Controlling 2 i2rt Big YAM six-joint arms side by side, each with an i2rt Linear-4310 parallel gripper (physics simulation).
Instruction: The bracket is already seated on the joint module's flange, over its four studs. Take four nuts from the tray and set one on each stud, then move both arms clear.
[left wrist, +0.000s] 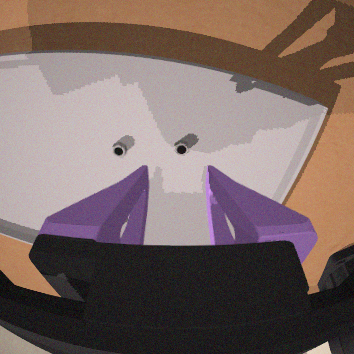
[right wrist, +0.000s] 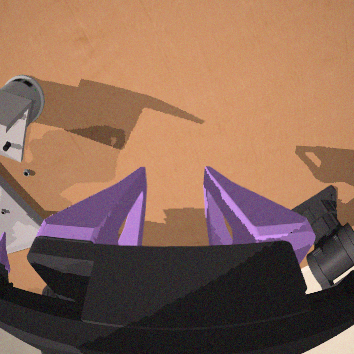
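Where they show: left gripper, fingertip midpoint: (left wrist: 176, 174); right gripper, fingertip midpoint: (right wrist: 174, 175); left arm's base, origin of the base link: (left wrist: 342, 263); right arm's base, origin of the base link: (right wrist: 311, 207).
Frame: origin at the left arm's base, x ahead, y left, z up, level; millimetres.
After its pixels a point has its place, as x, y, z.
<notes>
Two small nuts, a left one (left wrist: 118, 150) {251, -308, 9} and a right one (left wrist: 181, 149) {207, -295, 9}, stand with dark holes up on the pale tray (left wrist: 60, 192) {330, -284, 4} (right wrist: 15, 235) {169, -228, 4} in the left wrist view. My left gripper (left wrist: 176, 174) {208, -300, 47} is open and empty over the tray, its fingertips just short of the nuts in the picture. In the right wrist view a nut (right wrist: 4, 211) {204, -298, 8} shows on the tray, and a small nut-like piece (right wrist: 27, 172) {185, -417, 5} lies on the table beside it. The grey joint module (right wrist: 36, 97) {212, -536, 15} with the pale bracket (right wrist: 17, 137) {203, -517, 66} is cut off at the left edge; its studs cannot be made out clearly. My right gripper (right wrist: 174, 175) {97, -614, 146} is open and empty above the table.
The orange-brown table (left wrist: 322, 165) {87, -239, 0} (right wrist: 240, 65) {47, -699, 0} carries arm shadows. A black arm part (right wrist: 332, 255) {-245, -630, 137} is at the right wrist view's lower right, and another dark part (left wrist: 340, 272) {25, -32, 26} is at the left wrist view's right edge. A purple fingertip (right wrist: 4, 255) {175, -317, 96} shows at the right wrist view's left edge.
</notes>
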